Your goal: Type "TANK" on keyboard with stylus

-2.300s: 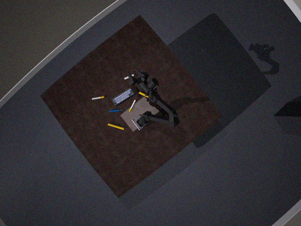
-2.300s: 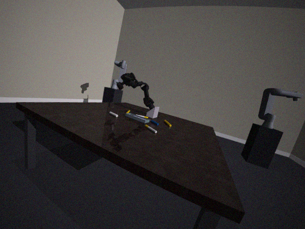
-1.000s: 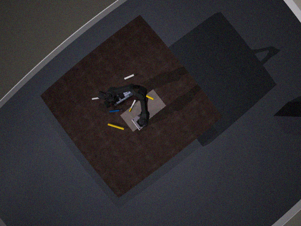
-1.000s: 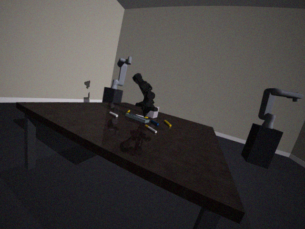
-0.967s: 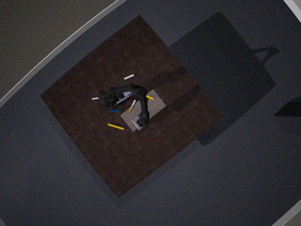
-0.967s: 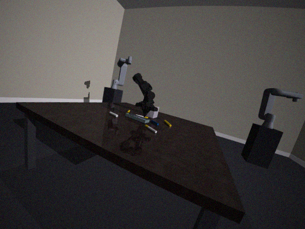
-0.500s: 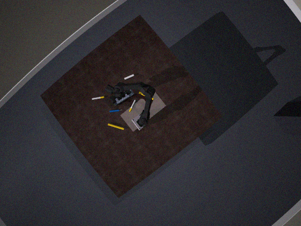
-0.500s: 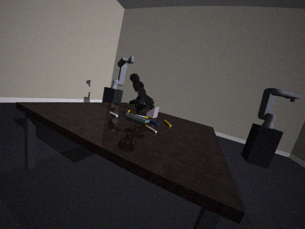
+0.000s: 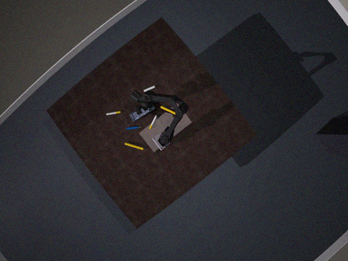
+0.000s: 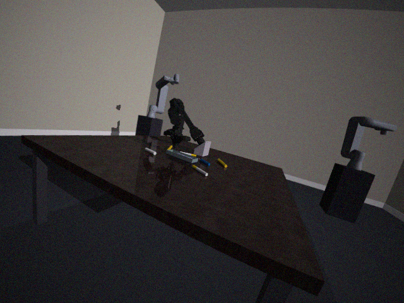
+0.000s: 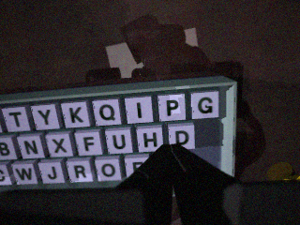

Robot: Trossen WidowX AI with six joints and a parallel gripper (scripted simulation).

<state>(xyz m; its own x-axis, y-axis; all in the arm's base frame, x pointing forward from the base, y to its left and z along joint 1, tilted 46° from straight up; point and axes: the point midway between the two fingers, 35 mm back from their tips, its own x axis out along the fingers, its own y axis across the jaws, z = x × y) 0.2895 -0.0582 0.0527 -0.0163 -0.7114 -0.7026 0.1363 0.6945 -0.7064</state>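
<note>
My gripper tip is now 70 mm past the blue stylus, 180 mm to the right of it and 30 mm above it. Round my gripper tip: yellow pen 180 mm behind, 290 mm to the left, 30 mm below.
</note>
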